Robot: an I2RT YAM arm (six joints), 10 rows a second.
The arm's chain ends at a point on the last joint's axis. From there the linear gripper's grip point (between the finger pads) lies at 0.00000 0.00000 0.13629 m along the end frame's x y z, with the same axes.
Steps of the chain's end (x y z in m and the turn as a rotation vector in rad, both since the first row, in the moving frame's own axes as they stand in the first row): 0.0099 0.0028 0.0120 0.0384 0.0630 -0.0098; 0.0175 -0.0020 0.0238 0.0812 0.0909 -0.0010; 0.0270 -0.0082 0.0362 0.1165 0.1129 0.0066; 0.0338 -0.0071 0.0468 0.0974 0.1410 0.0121; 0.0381 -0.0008 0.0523 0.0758 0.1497 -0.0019; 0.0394 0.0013 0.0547 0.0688 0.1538 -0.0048
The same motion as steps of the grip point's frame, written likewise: 0.0185 -0.0025 0.0116 0.0384 0.0630 -0.0098; 0.0299 -0.0130 0.0228 0.0812 0.0909 -0.0010; 0.0424 -0.0240 0.0344 0.1165 0.1129 0.0066; 0.0530 -0.0202 0.0448 0.0974 0.1410 0.0121; 0.0584 -0.0111 0.0504 0.0758 0.1497 -0.0019; 0.0602 -0.0081 0.0528 0.0688 0.1538 -0.0048
